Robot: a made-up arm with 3 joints. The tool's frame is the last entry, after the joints.
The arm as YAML. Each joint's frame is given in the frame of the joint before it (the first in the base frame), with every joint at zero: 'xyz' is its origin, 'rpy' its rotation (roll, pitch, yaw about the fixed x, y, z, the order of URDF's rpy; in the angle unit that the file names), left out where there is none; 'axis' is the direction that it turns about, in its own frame. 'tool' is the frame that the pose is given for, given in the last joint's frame.
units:
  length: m
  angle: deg
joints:
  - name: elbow
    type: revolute
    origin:
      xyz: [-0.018, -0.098, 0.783]
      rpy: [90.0, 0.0, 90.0]
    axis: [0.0, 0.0, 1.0]
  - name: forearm
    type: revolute
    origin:
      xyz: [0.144, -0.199, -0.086]
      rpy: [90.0, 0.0, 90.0]
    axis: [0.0, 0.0, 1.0]
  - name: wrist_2
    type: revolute
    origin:
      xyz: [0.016, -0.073, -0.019]
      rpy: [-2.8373, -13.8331, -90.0]
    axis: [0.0, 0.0, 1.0]
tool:
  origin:
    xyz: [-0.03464, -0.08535, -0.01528]
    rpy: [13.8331, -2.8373, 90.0]
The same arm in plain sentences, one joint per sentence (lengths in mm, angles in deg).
The arm has three revolute joints in a row. What follows holds with every joint at zero, and every direction is one of the base frame's. Joint 1 sits 18 mm along -x and 98 mm along -y and 783 mm along +z from the base frame's origin and turns about +x. Joint 2 sits 86 mm along -x and 144 mm along +y and 199 mm along -z from joint 1 and turns about +y. Joint 3 sits 73 mm along -x and 19 mm along -y and 16 mm along +z from joint 2 and turns about the direction (0.238801, 0.969806, 0.0495). The tool frame, which is the frame that the pose is given for, sits 31 mm along +x and 19 mm along -y and 86 mm along -z from joint 3; its axes are the base frame's turned by roll -90, pitch -90 and yaw 0 deg (as in URDF: about the fixed x, then y, then z).
